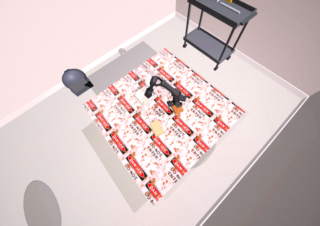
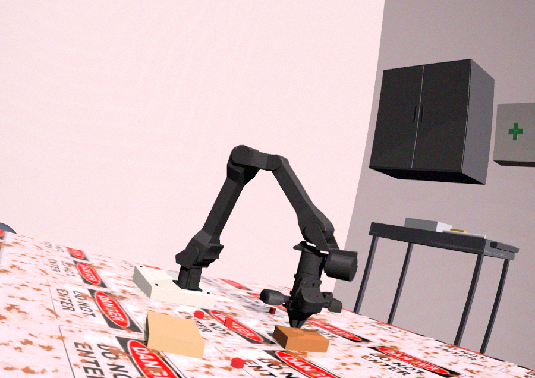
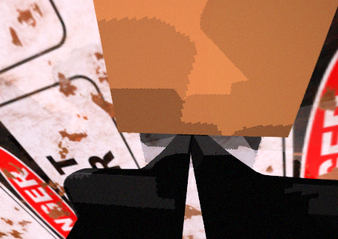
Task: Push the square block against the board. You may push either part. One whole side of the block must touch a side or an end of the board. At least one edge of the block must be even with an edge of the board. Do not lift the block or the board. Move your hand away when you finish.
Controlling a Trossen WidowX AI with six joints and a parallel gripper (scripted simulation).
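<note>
The orange square block is 5 cm ahead of my gripper tip, 2 cm to the right of it and 1 cm above it. The rest, counted from my gripper tip: pale yellow board: 5 cm ahead, 34 cm to the right, 1 cm above.
</note>
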